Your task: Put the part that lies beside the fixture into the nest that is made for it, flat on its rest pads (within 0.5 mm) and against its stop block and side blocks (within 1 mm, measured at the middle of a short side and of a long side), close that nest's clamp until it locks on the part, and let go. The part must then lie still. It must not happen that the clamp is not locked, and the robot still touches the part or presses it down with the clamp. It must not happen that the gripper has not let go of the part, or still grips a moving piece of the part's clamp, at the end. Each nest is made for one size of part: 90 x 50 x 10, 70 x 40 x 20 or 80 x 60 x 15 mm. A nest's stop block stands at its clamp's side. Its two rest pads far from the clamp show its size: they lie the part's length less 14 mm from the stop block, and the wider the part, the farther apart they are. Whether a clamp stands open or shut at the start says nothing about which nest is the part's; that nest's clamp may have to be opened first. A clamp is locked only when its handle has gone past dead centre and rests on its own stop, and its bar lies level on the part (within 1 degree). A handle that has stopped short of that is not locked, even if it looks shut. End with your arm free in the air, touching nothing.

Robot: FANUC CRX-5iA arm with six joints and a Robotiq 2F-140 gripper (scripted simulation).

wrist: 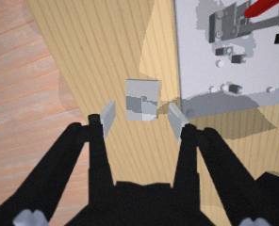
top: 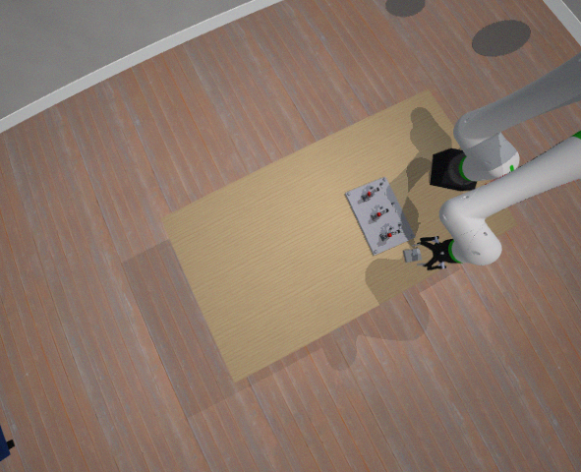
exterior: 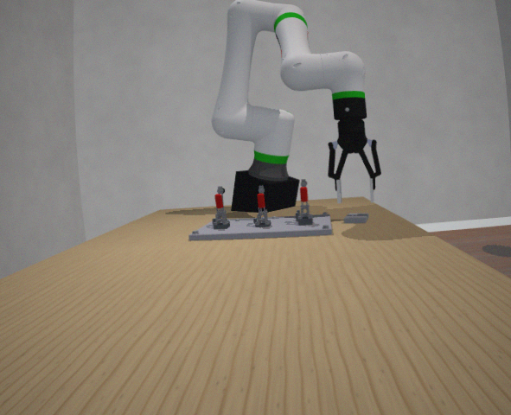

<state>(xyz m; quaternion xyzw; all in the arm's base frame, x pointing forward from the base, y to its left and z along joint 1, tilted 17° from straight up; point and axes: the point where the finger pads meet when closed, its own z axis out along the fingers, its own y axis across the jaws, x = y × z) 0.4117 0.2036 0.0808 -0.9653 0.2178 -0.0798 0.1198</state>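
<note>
Right now my hand is 70 mm above the part. The rest, counted from my hand: grey fixture plate 260 mm to the right, 70 mm below, 20 mm ahead.
</note>
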